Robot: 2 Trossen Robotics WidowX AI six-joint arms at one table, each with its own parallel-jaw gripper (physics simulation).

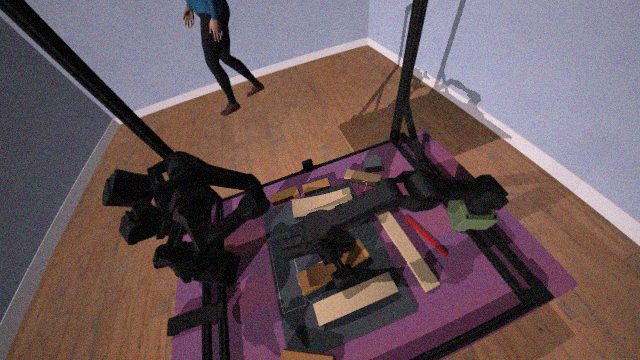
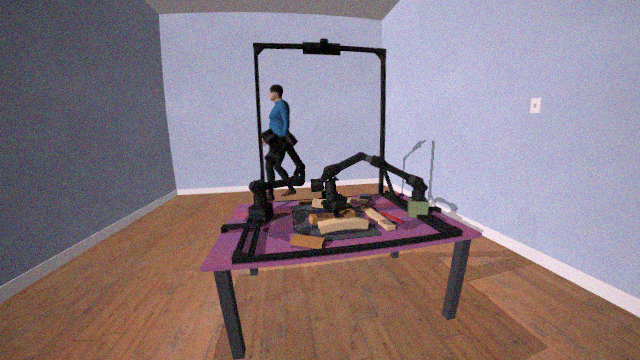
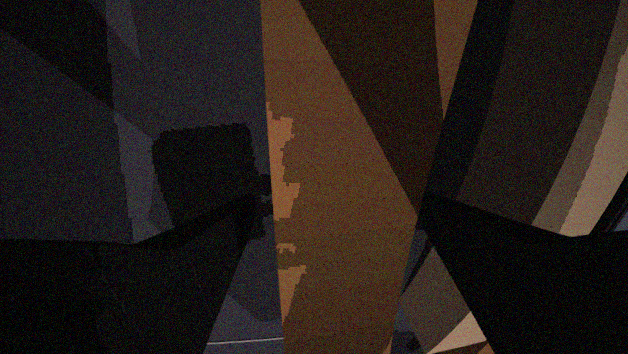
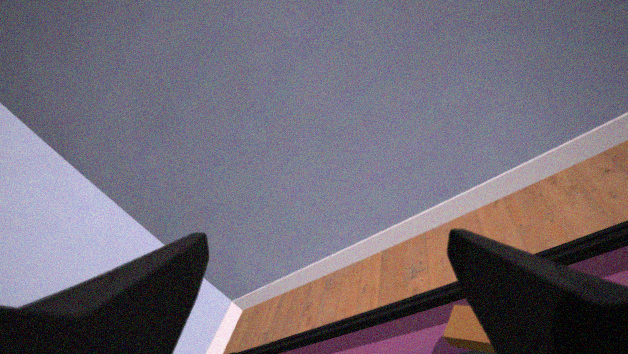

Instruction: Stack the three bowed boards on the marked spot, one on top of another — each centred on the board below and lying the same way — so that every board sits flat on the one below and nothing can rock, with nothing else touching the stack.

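Frame: origin at the left arm's base, x ahead, y left, z up, level; centimetres.
Where they show: left gripper, fingertip midpoint: (image 1: pixel 336 266) (image 3: pixel 335 201); right gripper, fingertip midpoint: (image 1: pixel 195 267) (image 2: pixel 287 151) (image 4: pixel 328 243); left arm's base at its link origin: (image 1: pixel 476 205) (image 2: pixel 418 199); right arm's base at its link origin: (image 1: pixel 210 265) (image 2: pixel 260 205).
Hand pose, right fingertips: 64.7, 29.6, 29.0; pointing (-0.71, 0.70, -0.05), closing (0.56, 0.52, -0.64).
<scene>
Things, the pixels of their centre, and the offset from my right fingertips, as dx, dy, dz. Level surfaces: height alone.
- brown bowed board at the middle of its body: (image 3: pixel 343 231) (image 1: pixel 334 265) (image 2: pixel 333 216) -19.8, -9.6, -34.7
- grey mat at its surface level: dz -37.6
- light bowed board at the middle of its body: (image 3: pixel 513 183) (image 1: pixel 356 298) (image 2: pixel 343 225) -26.9, -1.2, -35.6
- light board at the middle of its body: (image 1: pixel 323 202) (image 2: pixel 331 202) -13.7, -32.5, -34.5
- long light plank at the middle of its body: (image 1: pixel 401 241) (image 2: pixel 376 216) -41.8, -19.6, -37.1
- red stick at the middle of its body: (image 1: pixel 425 235) -50.1, -22.6, -37.9
- grey block at the middle of its body: (image 1: pixel 371 163) -33.0, -53.7, -36.4
- brown block at the middle of its body: (image 4: pixel 498 330) (image 3: pixel 480 340) (image 2: pixel 307 241) -14.5, +16.0, -36.6
A brown bowed board (image 1: pixel 316 274) (image 2: pixel 318 217) (image 3: pixel 348 218) lies on the grey mat (image 1: pixel 401 305), just right of the marked rectangle (image 1: pixel 276 276). My left gripper (image 1: pixel 341 263) (image 2: pixel 334 210) (image 3: pixel 335 201) is low over this board, open, with a finger on each side of it. A light bowed board (image 1: pixel 354 300) (image 2: pixel 343 224) lies at the mat's front. Another light board (image 1: pixel 318 203) (image 2: pixel 317 203) lies at the mat's back. My right gripper (image 2: pixel 278 136) (image 4: pixel 328 243) is open and empty, raised high at the left and pointing at the wall.
A long light plank (image 1: pixel 408 250), a red stick (image 1: pixel 426 236) and a green block (image 1: pixel 466 216) lie to the right. Small brown blocks (image 1: pixel 284 194) (image 1: pixel 316 186) (image 1: pixel 361 176) and a grey block (image 1: pixel 372 162) lie behind the mat. Another brown block (image 2: pixel 307 241) is in front. A person (image 2: pixel 279 118) walks behind the table.
</scene>
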